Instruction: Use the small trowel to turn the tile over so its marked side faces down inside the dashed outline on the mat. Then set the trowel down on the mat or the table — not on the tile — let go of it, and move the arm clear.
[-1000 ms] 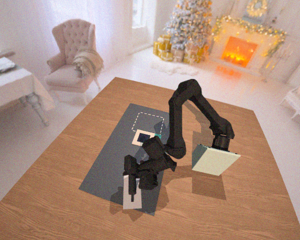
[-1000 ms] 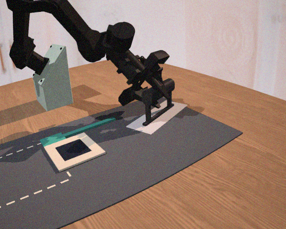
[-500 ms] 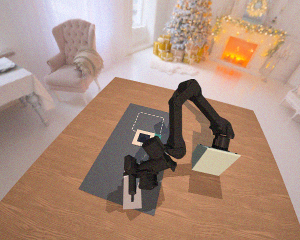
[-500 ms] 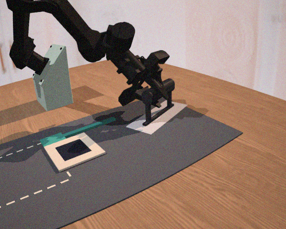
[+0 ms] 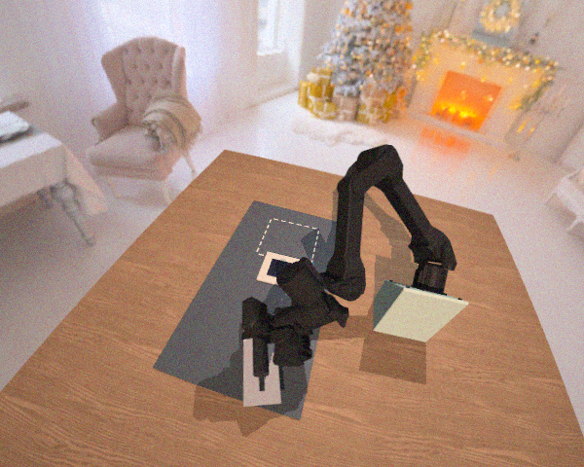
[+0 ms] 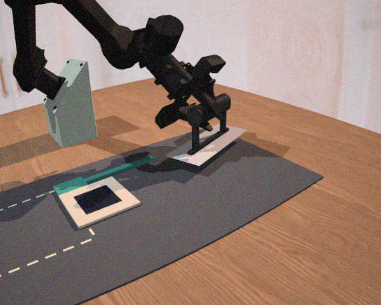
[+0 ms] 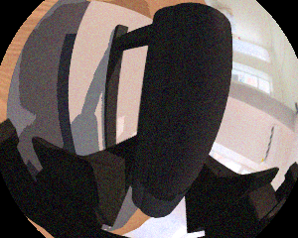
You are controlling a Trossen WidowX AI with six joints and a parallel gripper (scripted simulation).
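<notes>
My gripper tip is now 22 cm to the left of the grey mat and 9 cm above it. The rest, counted from my gripper tip: teal trowel: 22 cm to the right, 9 cm behind, 7 cm below; tile: 25 cm to the right, 7 cm below, 2 cm behind.
</notes>
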